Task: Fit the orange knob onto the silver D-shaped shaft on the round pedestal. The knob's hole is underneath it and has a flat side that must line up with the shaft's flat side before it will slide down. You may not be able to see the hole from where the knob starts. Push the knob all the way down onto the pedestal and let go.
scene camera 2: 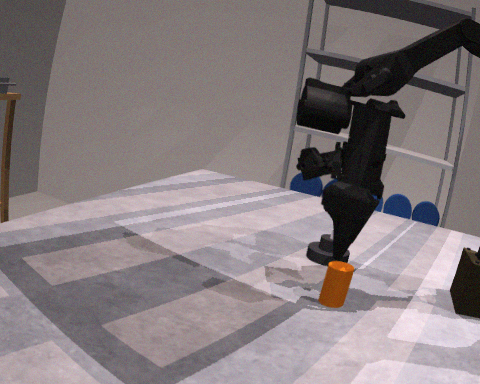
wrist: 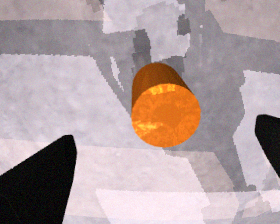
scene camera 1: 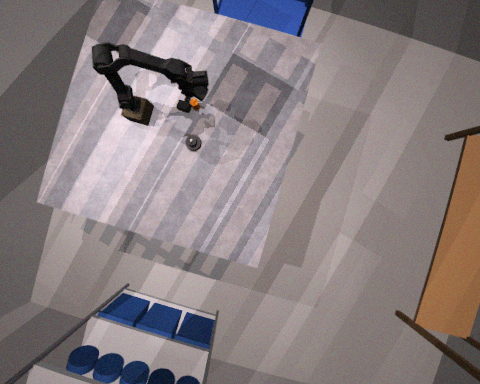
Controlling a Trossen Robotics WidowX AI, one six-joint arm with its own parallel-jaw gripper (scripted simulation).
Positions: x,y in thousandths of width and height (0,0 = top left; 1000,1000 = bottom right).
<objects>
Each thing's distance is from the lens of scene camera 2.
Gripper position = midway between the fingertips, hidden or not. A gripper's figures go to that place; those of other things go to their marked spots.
my gripper (scene camera 2: 716,652): 0.64 m
orange knob (scene camera 2: 705,723): 0.63 m
</objects>
